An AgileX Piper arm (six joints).
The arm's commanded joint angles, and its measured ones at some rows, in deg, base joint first. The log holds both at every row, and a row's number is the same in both.
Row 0, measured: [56.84 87.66 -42.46 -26.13 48.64 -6.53]
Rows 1 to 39, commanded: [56.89 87.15 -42.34 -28.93 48.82 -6.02]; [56.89 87.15 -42.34 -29.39 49.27 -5.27]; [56.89 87.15 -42.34 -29.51 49.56 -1.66]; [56.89 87.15 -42.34 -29.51 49.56 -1.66]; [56.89 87.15 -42.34 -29.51 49.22 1.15]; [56.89 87.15 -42.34 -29.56 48.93 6.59]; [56.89 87.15 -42.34 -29.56 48.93 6.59]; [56.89 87.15 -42.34 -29.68 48.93 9.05]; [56.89 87.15 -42.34 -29.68 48.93 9.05]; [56.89 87.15 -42.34 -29.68 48.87 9.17]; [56.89 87.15 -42.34 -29.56 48.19 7.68]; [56.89 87.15 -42.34 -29.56 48.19 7.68]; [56.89 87.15 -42.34 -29.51 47.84 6.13]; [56.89 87.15 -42.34 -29.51 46.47 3.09]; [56.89 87.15 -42.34 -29.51 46.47 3.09]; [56.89 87.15 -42.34 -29.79 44.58 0.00]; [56.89 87.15 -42.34 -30.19 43.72 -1.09]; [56.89 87.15 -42.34 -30.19 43.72 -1.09]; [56.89 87.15 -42.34 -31.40 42.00 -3.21]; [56.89 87.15 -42.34 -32.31 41.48 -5.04]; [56.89 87.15 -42.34 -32.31 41.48 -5.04]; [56.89 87.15 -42.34 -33.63 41.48 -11.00]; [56.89 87.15 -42.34 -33.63 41.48 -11.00]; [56.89 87.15 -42.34 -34.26 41.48 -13.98]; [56.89 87.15 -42.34 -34.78 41.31 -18.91]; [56.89 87.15 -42.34 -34.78 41.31 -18.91]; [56.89 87.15 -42.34 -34.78 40.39 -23.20]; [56.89 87.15 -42.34 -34.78 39.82 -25.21]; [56.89 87.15 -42.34 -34.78 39.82 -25.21]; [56.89 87.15 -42.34 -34.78 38.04 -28.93]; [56.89 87.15 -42.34 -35.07 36.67 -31.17]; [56.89 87.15 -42.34 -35.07 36.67 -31.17]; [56.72 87.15 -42.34 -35.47 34.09 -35.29]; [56.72 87.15 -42.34 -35.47 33.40 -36.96]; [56.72 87.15 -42.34 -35.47 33.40 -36.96]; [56.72 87.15 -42.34 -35.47 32.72 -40.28]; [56.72 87.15 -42.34 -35.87 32.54 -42.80]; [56.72 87.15 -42.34 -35.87 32.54 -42.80]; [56.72 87.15 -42.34 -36.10 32.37 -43.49]
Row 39, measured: [56.89 87.66 -42.11 -33.46 33.86 -39.94]
